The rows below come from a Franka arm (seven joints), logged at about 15 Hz.
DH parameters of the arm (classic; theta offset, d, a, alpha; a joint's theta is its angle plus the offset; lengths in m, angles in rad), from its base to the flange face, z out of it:
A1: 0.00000 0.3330 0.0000 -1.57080
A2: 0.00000 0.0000 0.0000 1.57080
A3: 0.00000 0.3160 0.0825 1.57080
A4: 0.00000 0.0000 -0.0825 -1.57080
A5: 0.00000 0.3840 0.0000 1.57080
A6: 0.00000 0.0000 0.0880 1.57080
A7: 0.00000 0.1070 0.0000 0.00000
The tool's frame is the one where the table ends.
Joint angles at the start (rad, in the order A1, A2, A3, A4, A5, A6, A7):
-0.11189 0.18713 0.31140 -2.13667 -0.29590 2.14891 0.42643
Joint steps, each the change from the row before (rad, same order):
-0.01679 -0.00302 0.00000 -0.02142 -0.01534 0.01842 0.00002
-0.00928 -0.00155 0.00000 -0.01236 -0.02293 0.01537 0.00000
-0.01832 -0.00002 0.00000 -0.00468 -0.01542 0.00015 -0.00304
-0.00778 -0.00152 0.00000 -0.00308 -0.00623 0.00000 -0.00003
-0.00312 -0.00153 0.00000 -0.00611 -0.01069 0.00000 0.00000
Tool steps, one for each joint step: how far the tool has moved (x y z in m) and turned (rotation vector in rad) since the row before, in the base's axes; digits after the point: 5 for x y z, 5 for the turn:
-0.00305 -0.00932 -0.00579 -0.00821 -0.00141 -0.00210
-0.00123 -0.00528 -0.00301 -0.01254 -0.00704 0.01000
0.00008 -0.01042 -0.00176 -0.01117 0.00284 -0.00431
-0.00035 -0.00445 -0.00041 -0.00504 0.00066 -0.00321
-0.00162 -0.00218 -0.00158 -0.00856 0.00306 0.00474

